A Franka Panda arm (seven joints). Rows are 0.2 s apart.
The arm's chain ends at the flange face. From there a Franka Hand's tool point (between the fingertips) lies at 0.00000 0.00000 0.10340 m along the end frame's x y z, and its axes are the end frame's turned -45 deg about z.
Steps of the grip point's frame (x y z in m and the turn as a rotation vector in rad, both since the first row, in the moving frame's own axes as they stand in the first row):
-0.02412, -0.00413, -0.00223, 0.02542, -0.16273, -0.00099
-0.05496, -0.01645, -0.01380, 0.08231, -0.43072, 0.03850
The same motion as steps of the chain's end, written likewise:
-0.00629, 0.00413, -0.00083, -0.09709, -0.13304, -0.00099
-0.01370, 0.00328, -0.00402, -0.24636, -0.36277, 0.03850

